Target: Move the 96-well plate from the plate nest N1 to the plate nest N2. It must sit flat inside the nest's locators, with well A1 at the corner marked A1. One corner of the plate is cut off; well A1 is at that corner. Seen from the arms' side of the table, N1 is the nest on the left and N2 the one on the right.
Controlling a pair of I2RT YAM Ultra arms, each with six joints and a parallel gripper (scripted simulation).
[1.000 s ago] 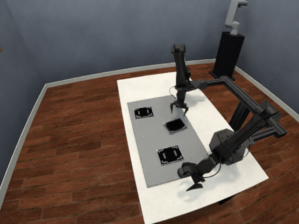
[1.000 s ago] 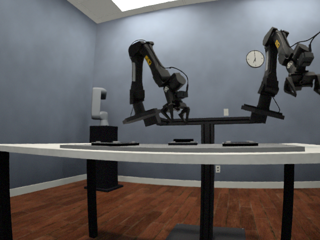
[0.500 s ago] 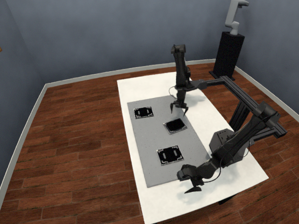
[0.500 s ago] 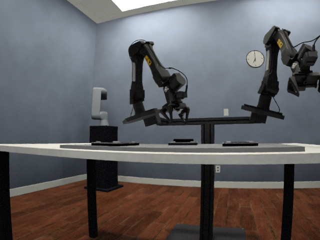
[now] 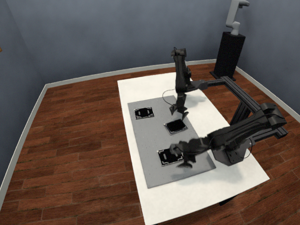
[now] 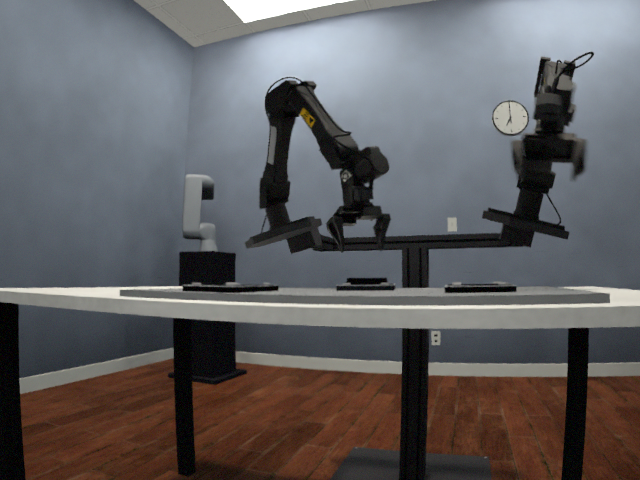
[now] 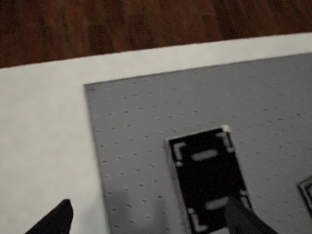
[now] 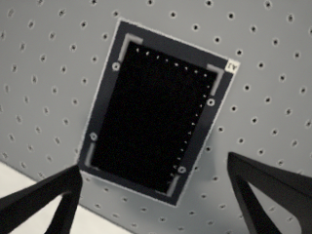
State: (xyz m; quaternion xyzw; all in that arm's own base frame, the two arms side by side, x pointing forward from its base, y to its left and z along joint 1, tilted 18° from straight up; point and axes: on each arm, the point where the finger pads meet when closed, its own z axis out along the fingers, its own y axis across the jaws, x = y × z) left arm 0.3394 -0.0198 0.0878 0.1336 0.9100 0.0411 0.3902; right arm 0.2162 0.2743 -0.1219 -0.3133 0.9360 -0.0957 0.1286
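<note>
The black 96-well plate lies 1 cm ahead of my right hand, 2 cm to the left of it and 8 cm below it. The rest, counted from my right hand: dark grey nest (1 cm ahead, 2 cm to the left, 9 cm below).
</note>
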